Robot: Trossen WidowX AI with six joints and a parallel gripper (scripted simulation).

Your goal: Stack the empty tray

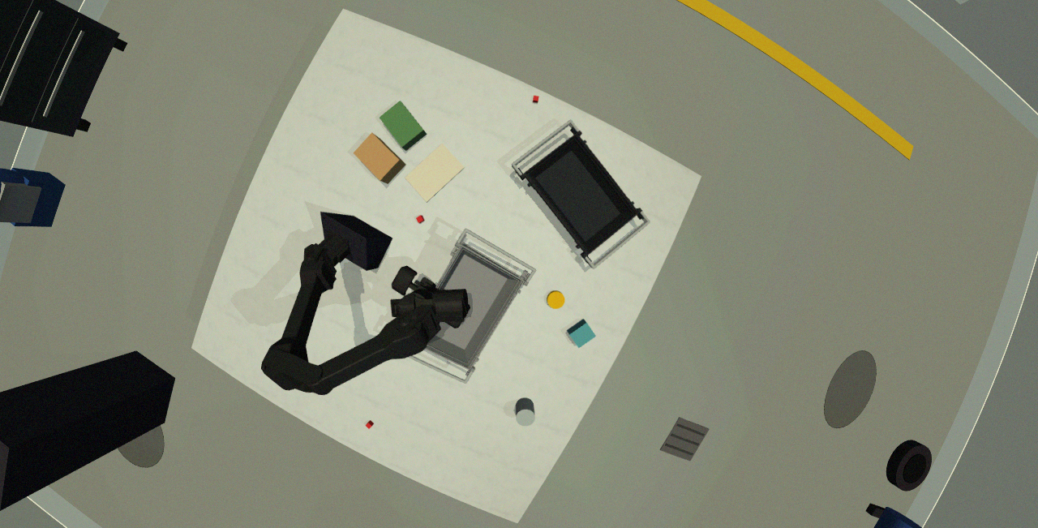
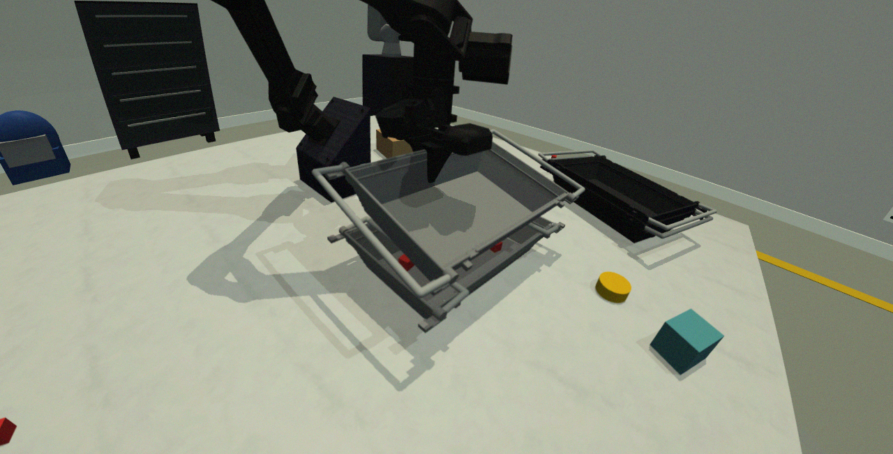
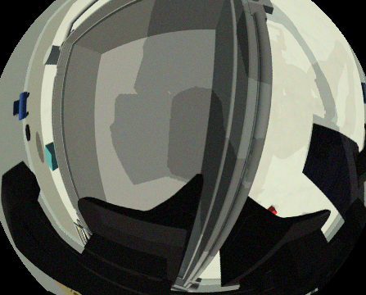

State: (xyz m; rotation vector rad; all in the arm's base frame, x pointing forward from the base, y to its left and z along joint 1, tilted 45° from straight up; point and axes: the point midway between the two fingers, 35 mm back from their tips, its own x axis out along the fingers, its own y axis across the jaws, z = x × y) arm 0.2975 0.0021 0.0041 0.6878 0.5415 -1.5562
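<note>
The grey tray is 8 cm ahead of my gripper tip, 2 cm above it and 1 cm to the right of it. Round my gripper tip: cream block 28 cm to the left, 17 cm behind, 11 cm below; then red block 10 cm below, 8 cm to the right, 3 cm ahead; then yellow disc 30 cm ahead, 10 cm below, 9 cm to the left.
</note>
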